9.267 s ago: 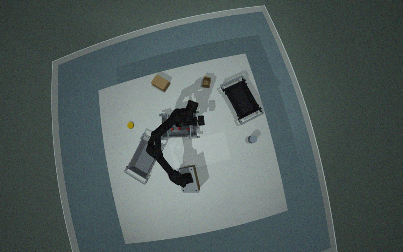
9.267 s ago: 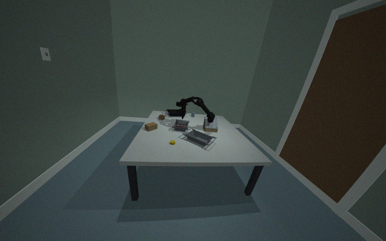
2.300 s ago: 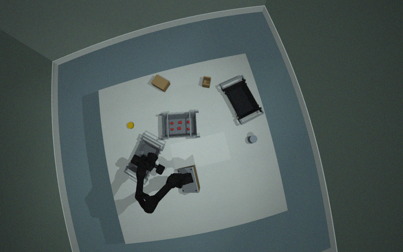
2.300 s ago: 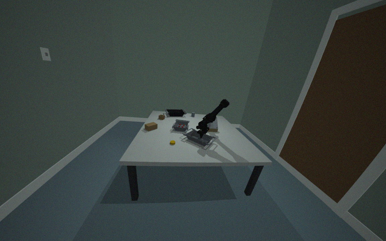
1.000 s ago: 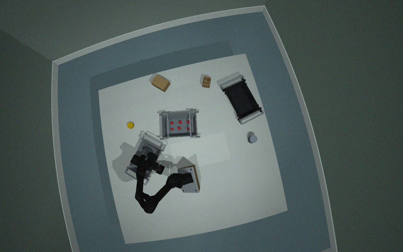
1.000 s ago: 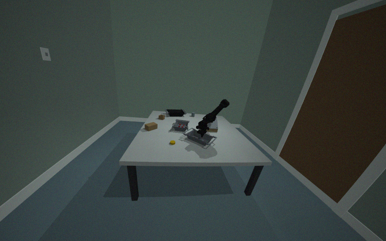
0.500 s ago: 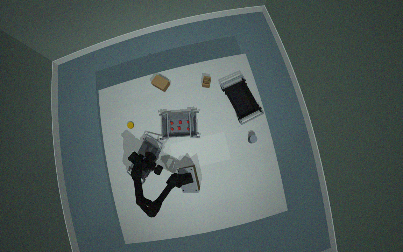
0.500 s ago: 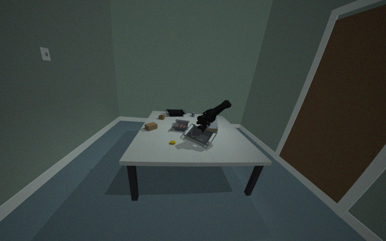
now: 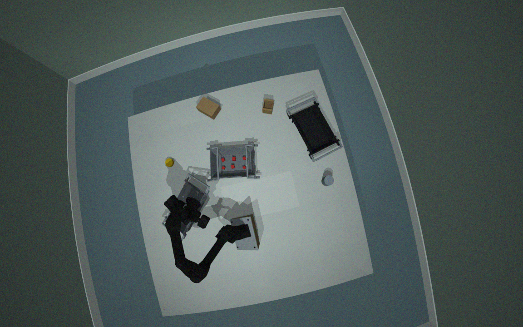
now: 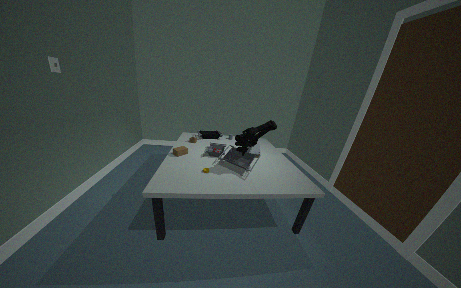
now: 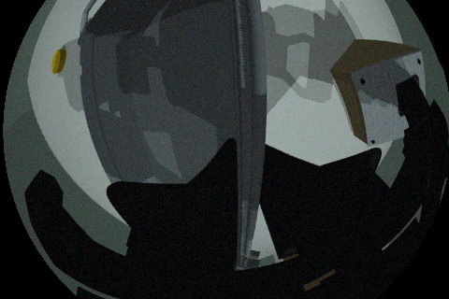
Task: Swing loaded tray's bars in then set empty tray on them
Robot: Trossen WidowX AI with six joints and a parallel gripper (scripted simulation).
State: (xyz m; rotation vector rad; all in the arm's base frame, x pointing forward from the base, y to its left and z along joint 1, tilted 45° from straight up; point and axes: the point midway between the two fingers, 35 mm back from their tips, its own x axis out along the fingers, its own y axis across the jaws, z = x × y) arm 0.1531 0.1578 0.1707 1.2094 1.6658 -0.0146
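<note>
Right now the tray is 50 mm to the left of my gripper tip and 50 mm ahead of it. Round my gripper tip: small open box (540 mm to the right, 480 mm ahead, 80 mm below); yellow disc (340 mm ahead, 120 mm to the left, 90 mm below).
</note>
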